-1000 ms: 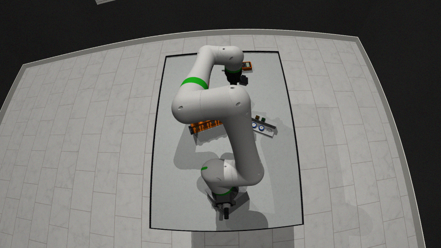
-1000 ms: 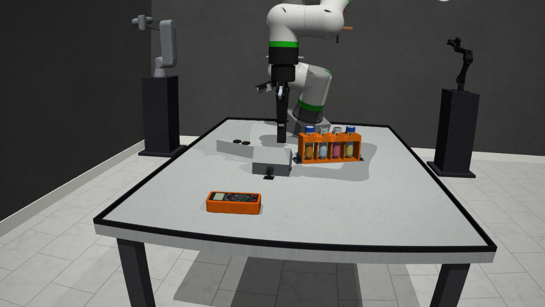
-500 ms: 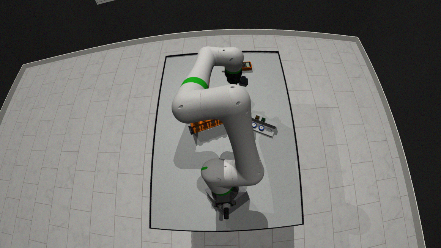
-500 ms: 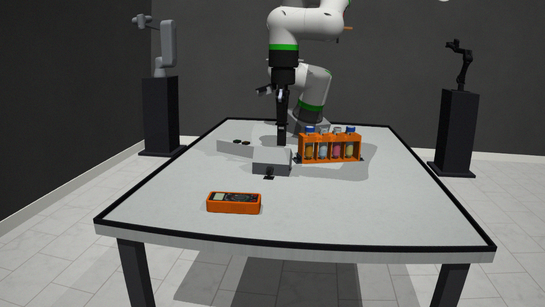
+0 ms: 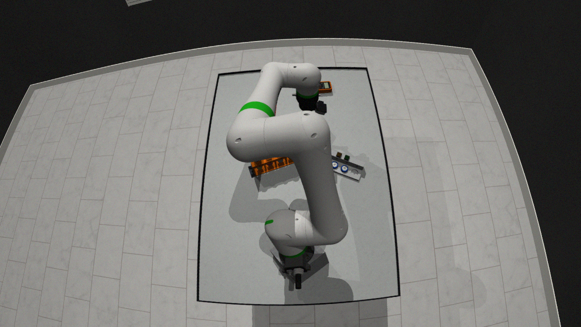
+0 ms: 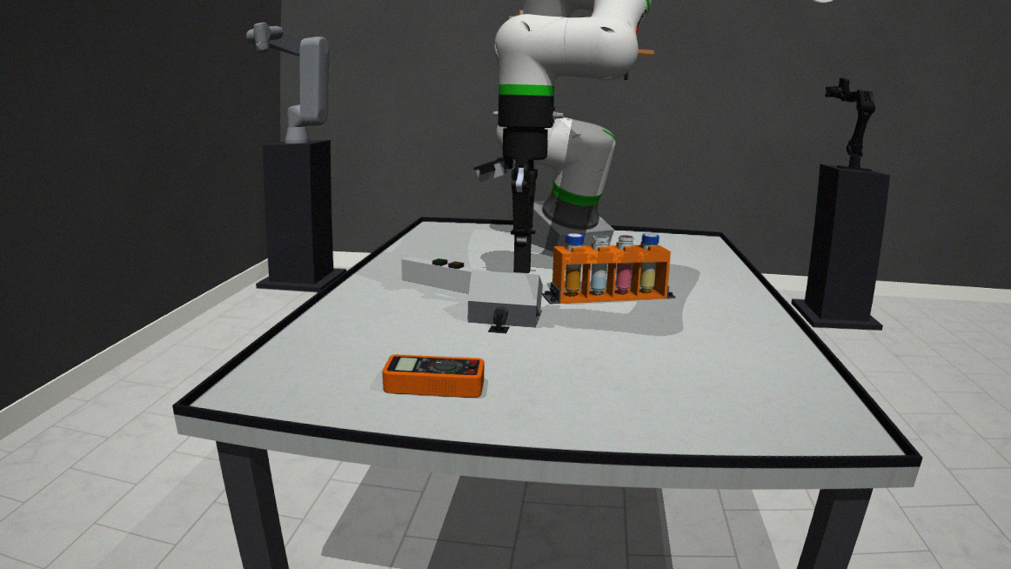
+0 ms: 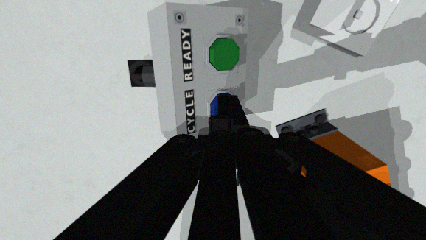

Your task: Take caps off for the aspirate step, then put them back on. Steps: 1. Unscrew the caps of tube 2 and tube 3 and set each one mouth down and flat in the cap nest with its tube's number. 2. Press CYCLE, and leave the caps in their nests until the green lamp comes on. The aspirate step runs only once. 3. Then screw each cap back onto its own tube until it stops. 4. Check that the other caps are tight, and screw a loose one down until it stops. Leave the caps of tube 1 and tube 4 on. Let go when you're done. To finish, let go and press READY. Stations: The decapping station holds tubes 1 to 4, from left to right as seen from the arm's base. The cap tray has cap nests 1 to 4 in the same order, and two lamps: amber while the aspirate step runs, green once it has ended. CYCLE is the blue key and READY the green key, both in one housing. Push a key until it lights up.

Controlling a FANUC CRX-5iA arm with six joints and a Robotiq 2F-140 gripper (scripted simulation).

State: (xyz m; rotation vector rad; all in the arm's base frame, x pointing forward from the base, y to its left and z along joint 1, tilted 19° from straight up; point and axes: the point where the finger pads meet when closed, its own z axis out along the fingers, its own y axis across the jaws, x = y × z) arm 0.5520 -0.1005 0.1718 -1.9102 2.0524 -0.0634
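The blue key lies 40 mm below my hand. The rest, counted from my hand: green key: 40 mm to the right, 40 mm below; then grey key housing: 20 mm ahead, 20 mm to the right, 60 mm below; then cap 4: 110 mm behind, 90 mm to the left, 10 mm above.
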